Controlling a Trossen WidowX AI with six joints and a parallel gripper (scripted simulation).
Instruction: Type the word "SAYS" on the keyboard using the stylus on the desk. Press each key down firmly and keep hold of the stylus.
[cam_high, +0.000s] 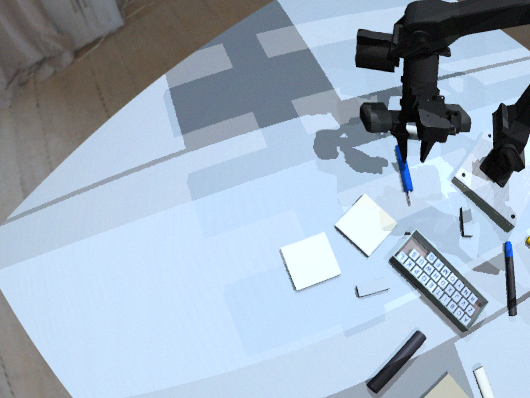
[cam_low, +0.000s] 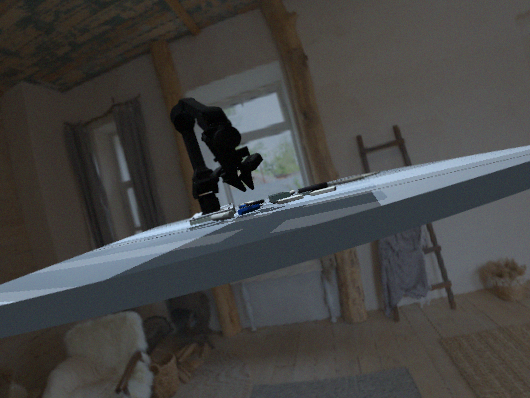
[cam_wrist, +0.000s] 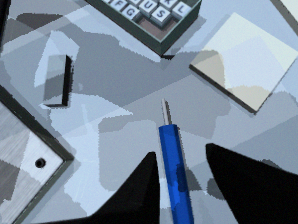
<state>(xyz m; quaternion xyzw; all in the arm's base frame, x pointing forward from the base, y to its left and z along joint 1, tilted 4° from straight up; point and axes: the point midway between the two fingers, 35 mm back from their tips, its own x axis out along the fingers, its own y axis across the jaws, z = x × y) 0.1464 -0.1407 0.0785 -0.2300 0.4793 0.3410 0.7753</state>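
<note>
Now: the stylus 60 mm below my gripper tip, 10 mm to the left of it and 10 mm ahead of it. Round my gripper tip: stylus tip: 60 mm below, 40 mm to the left, 30 mm ahead; dark cylinder: 260 mm ahead, 200 mm to the left, 50 mm below; grey eraser: 190 mm ahead, 90 mm to the left, 60 mm below.
</note>
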